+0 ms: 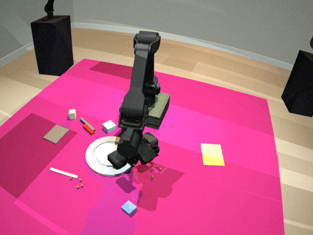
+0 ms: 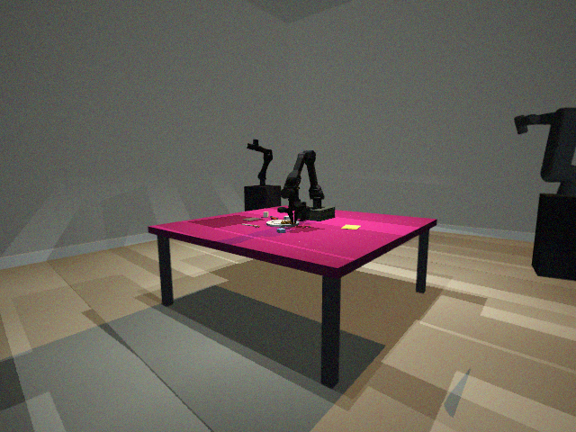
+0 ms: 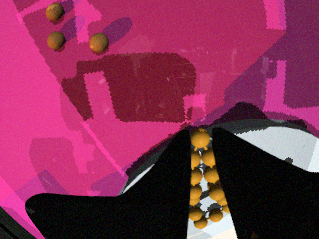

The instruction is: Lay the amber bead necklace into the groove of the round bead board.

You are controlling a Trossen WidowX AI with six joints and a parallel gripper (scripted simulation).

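My gripper tip is now 100 mm to the left of the round bead board, 30 mm past it and 10 mm above it. Also, from my gripper tip: white block (190 mm behind, 150 mm to the right); blue block (180 mm ahead, 20 mm to the left, 10 mm below); white strip (250 mm to the right, 100 mm ahead, 10 mm below).
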